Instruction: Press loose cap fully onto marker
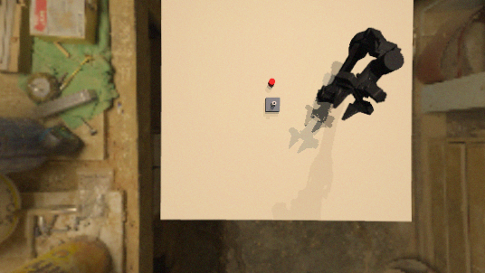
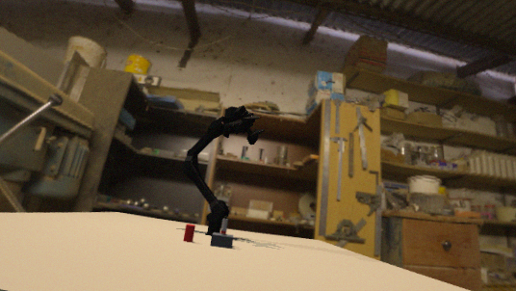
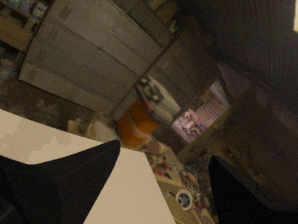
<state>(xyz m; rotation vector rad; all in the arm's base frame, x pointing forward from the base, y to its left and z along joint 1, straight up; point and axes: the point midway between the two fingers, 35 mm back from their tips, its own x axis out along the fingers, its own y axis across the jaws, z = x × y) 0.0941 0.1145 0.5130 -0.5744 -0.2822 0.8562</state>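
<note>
My gripper tip is 160 mm short of the red cap, 200 mm to the left of it and 490 mm above it. The rest, counted from my gripper tip: grey holder block (150 mm ahead, 90 mm to the right, 500 mm below).
</note>
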